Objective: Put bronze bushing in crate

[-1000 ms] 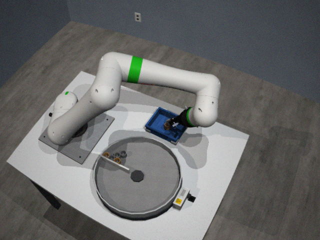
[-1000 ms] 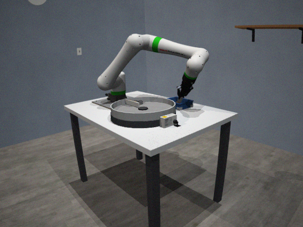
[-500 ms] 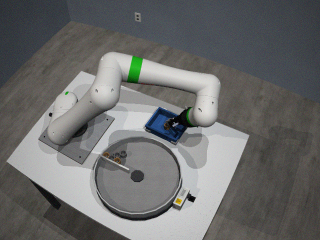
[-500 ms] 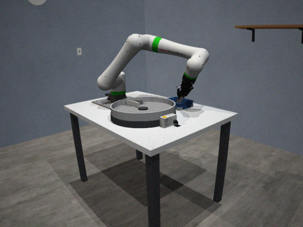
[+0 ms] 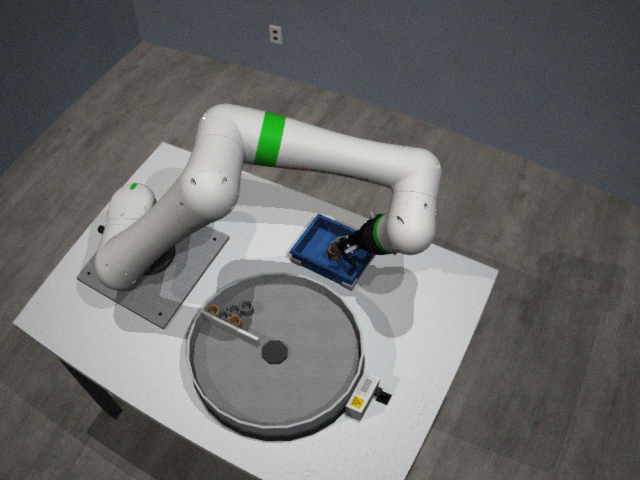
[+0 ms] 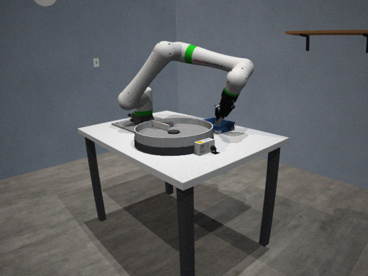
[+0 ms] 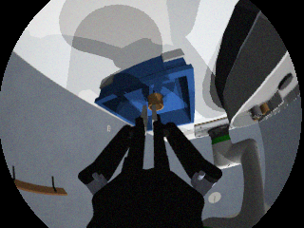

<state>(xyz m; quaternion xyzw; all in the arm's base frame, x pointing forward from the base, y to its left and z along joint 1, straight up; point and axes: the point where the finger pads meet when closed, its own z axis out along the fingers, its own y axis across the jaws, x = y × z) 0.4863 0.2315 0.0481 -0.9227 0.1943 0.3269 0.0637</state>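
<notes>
Right now my hand is 20 mm past the blue crate, 10 mm to the left of it and 40 mm above it. The rest, counted from my hand: round grey turning table (10 mm behind, 360 mm to the right, 10 mm below).
</notes>
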